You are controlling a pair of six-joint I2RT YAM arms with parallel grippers.
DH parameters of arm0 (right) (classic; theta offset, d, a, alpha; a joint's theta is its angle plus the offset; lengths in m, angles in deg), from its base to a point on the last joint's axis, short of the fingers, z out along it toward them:
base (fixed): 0 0 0 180
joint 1: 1.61 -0.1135 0.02 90
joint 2: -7.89 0 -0.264 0
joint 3: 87.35 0 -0.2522 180
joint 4: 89.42 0 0.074 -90
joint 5: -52.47 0 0 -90
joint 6: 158.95 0.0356 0 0
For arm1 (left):
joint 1: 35.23 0.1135 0.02 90
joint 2: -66.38 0 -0.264 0
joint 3: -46.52 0 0.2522 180
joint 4: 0.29 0 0.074 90
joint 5: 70.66 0 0 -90
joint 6: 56.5 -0.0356 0 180
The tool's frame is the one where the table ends.
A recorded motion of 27 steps. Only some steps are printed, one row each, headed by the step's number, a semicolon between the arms.
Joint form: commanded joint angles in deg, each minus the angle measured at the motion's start. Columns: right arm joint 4, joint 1, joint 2, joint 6, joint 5, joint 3; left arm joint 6, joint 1, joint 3, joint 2, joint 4, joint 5.
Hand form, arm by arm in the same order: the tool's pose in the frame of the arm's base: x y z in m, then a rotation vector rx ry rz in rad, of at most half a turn. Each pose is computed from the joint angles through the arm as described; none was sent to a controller.
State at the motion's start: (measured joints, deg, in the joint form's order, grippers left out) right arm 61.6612 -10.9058 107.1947 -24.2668 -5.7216 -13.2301; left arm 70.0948 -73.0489 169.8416 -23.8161 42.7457 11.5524
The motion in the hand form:
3: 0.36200 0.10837 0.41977 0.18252 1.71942 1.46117; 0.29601 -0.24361 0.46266 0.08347 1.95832 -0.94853
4: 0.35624 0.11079 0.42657 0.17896 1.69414 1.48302; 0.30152 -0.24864 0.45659 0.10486 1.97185 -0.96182
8: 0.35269 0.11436 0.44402 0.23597 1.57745 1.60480; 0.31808 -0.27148 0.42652 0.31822 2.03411 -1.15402
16: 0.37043 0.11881 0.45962 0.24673 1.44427 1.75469; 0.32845 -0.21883 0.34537 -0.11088 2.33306 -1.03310
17: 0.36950 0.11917 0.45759 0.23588 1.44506 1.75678; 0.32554 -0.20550 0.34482 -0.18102 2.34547 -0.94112
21: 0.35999 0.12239 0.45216 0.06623 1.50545 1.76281; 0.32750 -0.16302 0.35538 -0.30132 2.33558 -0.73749
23: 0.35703 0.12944 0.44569 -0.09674 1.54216 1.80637; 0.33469 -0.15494 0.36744 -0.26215 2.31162 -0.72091
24: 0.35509 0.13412 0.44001 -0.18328 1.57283 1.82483; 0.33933 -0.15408 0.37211 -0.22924 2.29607 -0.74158
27: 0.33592 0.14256 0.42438 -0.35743 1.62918 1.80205; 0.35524 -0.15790 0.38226 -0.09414 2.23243 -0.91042
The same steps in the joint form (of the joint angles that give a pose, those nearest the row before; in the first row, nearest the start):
3: 23.57 -4.33 -8.31 17.06 2.44 6.50; -0.08 -1.36 1.95 -7.36 0.51 4.86
4: 24.55 -4.93 -9.22 18.30 2.10 6.59; -0.33 -1.30 2.12 -8.60 0.01 3.46
8: 31.67 -5.73 -9.23 27.16 0.47 5.85; -1.81 -1.08 0.91 -13.05 -3.49 -11.14
16: 41.24 -5.66 -4.10 36.76 0.77 0.69; 9.42 5.51 -19.17 -7.16 -2.73 -7.52
17: 41.97 -5.72 -4.31 36.62 1.14 1.44; 9.43 6.63 -20.35 -5.49 -0.20 -3.86
21: 42.87 -6.02 -5.75 32.81 8.30 3.95; 6.73 11.90 -19.94 -2.53 6.32 2.16
23: 45.87 -6.69 -5.29 31.68 15.42 5.16; 3.73 13.60 -16.61 -3.40 7.71 1.37
24: 46.60 -7.21 -5.15 30.57 19.28 6.03; 2.48 14.15 -15.15 -4.13 7.30 -0.14
27: 44.54 -9.03 -8.51 23.25 24.79 11.44; 0.33 15.40 -11.87 -6.80 2.78 -9.35

